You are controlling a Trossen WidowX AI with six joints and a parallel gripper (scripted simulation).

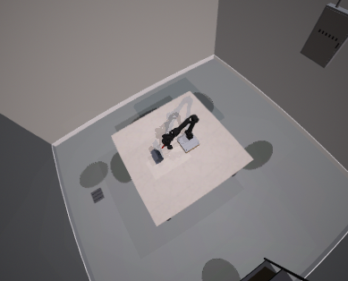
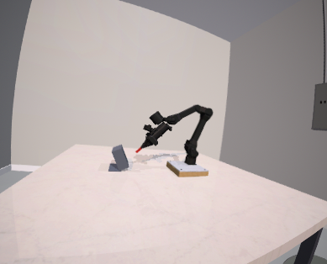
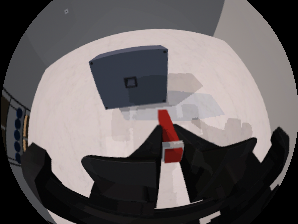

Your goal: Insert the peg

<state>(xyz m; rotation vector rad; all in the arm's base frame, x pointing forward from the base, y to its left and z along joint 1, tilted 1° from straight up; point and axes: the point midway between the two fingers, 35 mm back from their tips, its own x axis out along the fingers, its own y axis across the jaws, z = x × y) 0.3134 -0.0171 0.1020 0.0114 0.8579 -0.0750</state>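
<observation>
My gripper tip is 120 mm short of the panel, 40 mm to the right of it and 50 mm above it. Also, from my gripper tip: peg (10 mm behind, 10 mm above).
</observation>
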